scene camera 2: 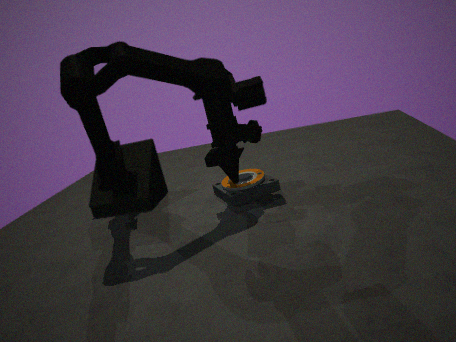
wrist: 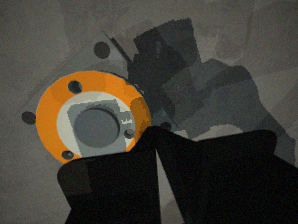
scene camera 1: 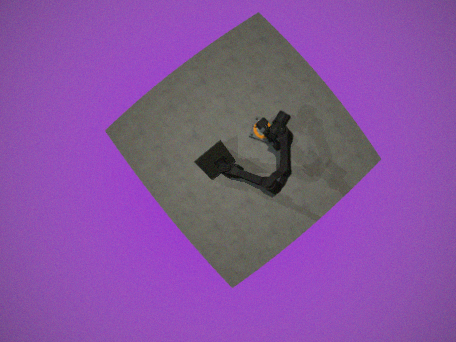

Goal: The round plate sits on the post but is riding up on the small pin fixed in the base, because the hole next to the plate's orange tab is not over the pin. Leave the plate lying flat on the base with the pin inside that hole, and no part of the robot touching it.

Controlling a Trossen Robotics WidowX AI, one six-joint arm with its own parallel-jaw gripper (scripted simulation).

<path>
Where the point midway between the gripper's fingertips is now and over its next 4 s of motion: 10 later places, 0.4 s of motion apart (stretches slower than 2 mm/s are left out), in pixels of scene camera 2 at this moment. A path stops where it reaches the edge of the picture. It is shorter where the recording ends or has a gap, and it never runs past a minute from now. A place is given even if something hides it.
My gripper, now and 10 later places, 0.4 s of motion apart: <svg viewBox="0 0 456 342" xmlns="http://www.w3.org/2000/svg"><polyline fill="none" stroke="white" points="236,182 234,182 231,182 229,182 227,182 225,182 222,180 221,179 222,177 224,175 227,173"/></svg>
</path>
